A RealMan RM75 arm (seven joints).
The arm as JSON. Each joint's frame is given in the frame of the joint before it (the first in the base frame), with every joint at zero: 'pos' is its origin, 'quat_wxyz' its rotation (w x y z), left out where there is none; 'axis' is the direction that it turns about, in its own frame. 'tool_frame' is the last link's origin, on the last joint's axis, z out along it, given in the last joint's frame.
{
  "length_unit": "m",
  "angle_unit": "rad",
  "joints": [
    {
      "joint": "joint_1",
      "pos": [
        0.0,
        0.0,
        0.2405
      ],
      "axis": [
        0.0,
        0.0,
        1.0
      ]
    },
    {
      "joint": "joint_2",
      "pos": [
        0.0,
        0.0,
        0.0
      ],
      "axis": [
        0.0,
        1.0,
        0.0
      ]
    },
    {
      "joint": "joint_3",
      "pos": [
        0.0,
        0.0,
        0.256
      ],
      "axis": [
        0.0,
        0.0,
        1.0
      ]
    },
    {
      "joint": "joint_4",
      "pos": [
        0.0,
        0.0,
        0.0
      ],
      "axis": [
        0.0,
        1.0,
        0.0
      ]
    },
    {
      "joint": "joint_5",
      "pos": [
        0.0,
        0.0,
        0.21
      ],
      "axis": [
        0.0,
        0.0,
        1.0
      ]
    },
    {
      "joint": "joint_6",
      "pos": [
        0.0,
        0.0,
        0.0
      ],
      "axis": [
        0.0,
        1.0,
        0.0
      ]
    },
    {
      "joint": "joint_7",
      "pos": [
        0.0,
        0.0,
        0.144
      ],
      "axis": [
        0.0,
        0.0,
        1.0
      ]
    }
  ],
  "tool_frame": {
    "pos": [
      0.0,
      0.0,
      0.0
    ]
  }
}
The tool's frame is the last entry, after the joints.
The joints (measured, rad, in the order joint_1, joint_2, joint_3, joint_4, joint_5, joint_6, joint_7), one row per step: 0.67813, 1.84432, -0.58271, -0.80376, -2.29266, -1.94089, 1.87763; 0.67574, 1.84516, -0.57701, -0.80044, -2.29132, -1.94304, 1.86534; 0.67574, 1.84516, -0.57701, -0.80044, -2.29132, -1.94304, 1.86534; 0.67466, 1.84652, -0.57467, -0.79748, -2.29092, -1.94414, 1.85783; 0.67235, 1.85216, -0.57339, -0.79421, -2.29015, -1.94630, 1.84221; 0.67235, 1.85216, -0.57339, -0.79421, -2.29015, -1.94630, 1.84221; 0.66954, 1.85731, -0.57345, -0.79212, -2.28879, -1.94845, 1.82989; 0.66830, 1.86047, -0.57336, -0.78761, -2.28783, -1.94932, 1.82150; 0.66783, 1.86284, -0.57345, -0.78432, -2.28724, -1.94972, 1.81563; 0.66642, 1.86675, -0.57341, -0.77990, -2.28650, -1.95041, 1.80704
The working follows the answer.
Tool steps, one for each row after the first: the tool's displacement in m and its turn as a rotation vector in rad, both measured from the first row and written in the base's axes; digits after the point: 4 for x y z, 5 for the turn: 0.0008, -0.0010, -0.0002, 0.00254, 0.00638, 0.00729; 0.0008, -0.0010, -0.0002, 0.00254, 0.00638, 0.00729; 0.0011, -0.0016, -0.0010, 0.00218, 0.01038, 0.01174; 0.0014, -0.0031, -0.0036, -0.00098, 0.01708, 0.02333; 0.0014, -0.0031, -0.0036, -0.00098, 0.01708, 0.02333; 0.0017, -0.0046, -0.0060, -0.00438, 0.02287, 0.03242; 0.0019, -0.0055, -0.0080, -0.00772, 0.02824, 0.03749; 0.0019, -0.0061, -0.0094, -0.01017, 0.03199, 0.04133; 0.0021, -0.0072, -0.0117, -0.01373, 0.03768, 0.04635
Tool pose at each row, in the base's axes (x y z in m, rotation vector in rad; rounded; the steps above come from the unrounded poses): 0.2487, 0.3452, 0.1130, -2.90797, 1.00485, 0.33246; 0.2495, 0.3443, 0.1128, -2.91087, 0.99419, 0.34333; 0.2495, 0.3443, 0.1128, -2.91087, 0.99419, 0.34333; 0.2499, 0.3436, 0.1120, -2.91431, 0.98856, 0.34934; 0.2501, 0.3422, 0.1094, -2.92477, 0.97433, 0.35861; 0.2501, 0.3422, 0.1094, -2.92477, 0.97433, 0.35861; 0.2504, 0.3407, 0.1070, -2.93378, 0.96359, 0.36633; 0.2506, 0.3397, 0.1051, -2.94033, 0.95848, 0.37329; 0.2506, 0.3391, 0.1036, -2.94517, 0.95452, 0.37813; 0.2508, 0.3381, 0.1014, -2.95188, 0.94958, 0.38550

